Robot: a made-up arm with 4 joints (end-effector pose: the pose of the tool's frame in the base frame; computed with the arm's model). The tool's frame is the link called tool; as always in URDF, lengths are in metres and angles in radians.
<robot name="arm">
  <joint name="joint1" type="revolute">
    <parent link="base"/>
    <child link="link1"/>
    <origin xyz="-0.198 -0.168 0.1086" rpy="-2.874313 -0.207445 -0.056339"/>
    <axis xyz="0 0 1"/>
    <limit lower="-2.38" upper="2.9" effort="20" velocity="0.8"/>
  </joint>
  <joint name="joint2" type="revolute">
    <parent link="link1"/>
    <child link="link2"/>
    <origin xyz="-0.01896 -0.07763 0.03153" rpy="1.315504 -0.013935 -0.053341"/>
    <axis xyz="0 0 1"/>
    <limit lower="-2.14" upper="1.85" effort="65" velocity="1.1"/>
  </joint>
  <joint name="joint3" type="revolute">
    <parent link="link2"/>
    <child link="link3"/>
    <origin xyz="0.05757 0.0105 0.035" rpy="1.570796 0 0.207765"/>
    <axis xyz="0 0 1"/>
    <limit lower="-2.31" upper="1.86" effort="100" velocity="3"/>
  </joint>
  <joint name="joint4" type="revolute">
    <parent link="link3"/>
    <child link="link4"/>
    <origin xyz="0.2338 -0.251 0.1" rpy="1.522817 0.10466 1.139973"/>
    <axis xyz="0 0 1"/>
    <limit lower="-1.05" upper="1.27" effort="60" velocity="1.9"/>
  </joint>
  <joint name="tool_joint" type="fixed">
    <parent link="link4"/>
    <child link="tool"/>
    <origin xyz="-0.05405 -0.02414 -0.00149" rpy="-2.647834 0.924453 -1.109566"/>
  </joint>
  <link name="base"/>
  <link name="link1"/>
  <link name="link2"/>
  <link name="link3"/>
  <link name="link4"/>
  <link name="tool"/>
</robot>
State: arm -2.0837 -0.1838 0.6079 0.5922
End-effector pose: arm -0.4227 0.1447 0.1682 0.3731 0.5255 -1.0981
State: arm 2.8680 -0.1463 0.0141 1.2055
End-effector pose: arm -0.5089 -0.1361 0.0917 -0.4611 0.3959 -0.5773
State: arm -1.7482 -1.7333 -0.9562 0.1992
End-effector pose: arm 0.0491 -0.2115 0.1430 -0.6947 -2.5391 1.5814
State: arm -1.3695 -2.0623 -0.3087 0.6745
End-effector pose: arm -0.0924 -0.3598 0.2954 1.0467 2.6085 -0.3237
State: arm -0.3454 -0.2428 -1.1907 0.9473
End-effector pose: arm -0.2562 -0.3892 0.1207 -1.0764 -0.6591 1.0736
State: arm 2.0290 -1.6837 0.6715 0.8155
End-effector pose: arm -0.1424 -0.3075 0.4792 -1.4962 0.8675 1.2264
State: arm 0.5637 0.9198 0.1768 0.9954
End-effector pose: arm -0.0856 -0.3286 -0.1816 0.3744 -0.4975 1.5059
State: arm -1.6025 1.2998 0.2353 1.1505
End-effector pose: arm 0.0258 -0.0382 -0.1471 -0.2506 -0.3336 -2.8377
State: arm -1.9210 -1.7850 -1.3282 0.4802
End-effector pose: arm 0.0403 -0.1357 0.0296 0.0930 -2.5723 1.4359
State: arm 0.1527 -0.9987 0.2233 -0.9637
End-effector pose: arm -0.1525 -0.3055 0.4402 -1.5018 1.2082 1.4383
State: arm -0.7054 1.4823 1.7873 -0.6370
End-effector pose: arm -0.2601 0.1920 -0.2529 -0.3655 0.3210 -1.5389
